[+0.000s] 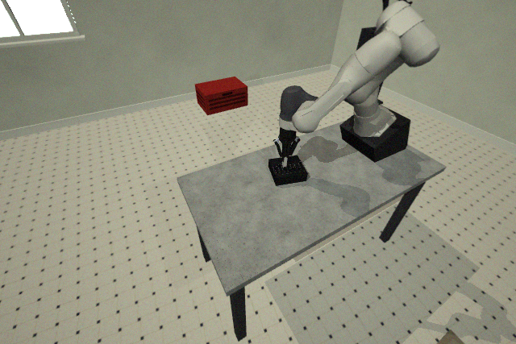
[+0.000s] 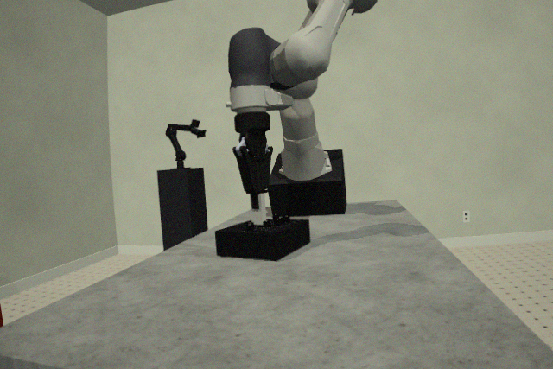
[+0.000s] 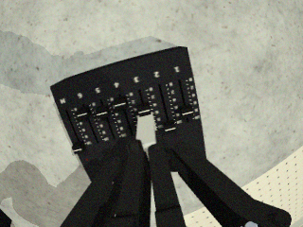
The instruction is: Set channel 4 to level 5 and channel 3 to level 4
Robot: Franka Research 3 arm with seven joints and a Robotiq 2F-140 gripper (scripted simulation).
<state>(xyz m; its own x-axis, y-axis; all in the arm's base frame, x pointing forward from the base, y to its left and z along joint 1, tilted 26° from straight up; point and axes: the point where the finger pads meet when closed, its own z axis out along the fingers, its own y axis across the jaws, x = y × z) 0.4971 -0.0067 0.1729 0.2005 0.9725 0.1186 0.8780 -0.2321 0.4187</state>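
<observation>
My hand is 30 mm above the fader and 20 mm to the right of it. Round my hand: fader cap (40 mm to the left, 30 mm below, 10 mm behind).
</observation>
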